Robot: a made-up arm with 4 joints.
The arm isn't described. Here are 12 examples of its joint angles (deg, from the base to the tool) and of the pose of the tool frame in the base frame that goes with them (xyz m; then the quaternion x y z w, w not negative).
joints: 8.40 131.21 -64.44 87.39
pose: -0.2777 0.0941 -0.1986 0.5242 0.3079 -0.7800 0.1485
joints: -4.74 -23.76 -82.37 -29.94
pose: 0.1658 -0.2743 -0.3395 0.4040 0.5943 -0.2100 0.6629
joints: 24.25 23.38 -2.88 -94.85
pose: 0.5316 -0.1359 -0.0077 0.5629 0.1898 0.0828 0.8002
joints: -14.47 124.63 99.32 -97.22
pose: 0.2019 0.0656 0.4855 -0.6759 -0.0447 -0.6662 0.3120
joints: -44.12 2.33 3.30 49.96
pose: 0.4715 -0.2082 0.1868 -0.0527 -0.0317 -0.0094 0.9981
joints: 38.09 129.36 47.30 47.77
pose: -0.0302 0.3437 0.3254 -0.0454 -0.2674 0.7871 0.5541
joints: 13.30 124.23 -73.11 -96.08
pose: 0.1239 0.0048 -0.3548 -0.1676 0.7922 0.1695 0.5618
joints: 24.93 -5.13 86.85 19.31
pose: -0.0941 0.0118 0.4932 -0.3533 -0.6814 -0.0841 0.6355
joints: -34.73 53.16 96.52 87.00
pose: -0.0704 -0.2653 0.3409 -0.0343 -0.5230 -0.4959 0.6923
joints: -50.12 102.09 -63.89 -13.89
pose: 0.1324 0.4553 0.1595 -0.0655 0.1275 0.7792 0.6101
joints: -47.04 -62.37 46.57 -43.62
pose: -0.0988 -0.5106 -0.0151 0.3786 -0.3016 -0.5267 0.6988
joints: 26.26 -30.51 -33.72 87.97
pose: 0.4692 -0.2266 0.0891 -0.7296 0.3434 -0.0479 0.5895
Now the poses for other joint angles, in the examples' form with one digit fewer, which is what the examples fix.
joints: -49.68 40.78 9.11 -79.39
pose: 0.550 0.033 0.110 0.856 0.013 0.346 0.384
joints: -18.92 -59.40 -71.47 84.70
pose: 0.300 -0.156 -0.278 -0.126 0.562 0.165 0.801
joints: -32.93 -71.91 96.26 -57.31
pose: -0.239 -0.292 0.321 0.004 -0.645 -0.338 0.685
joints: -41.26 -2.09 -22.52 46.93
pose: 0.529 -0.108 0.045 -0.029 0.134 0.139 0.981
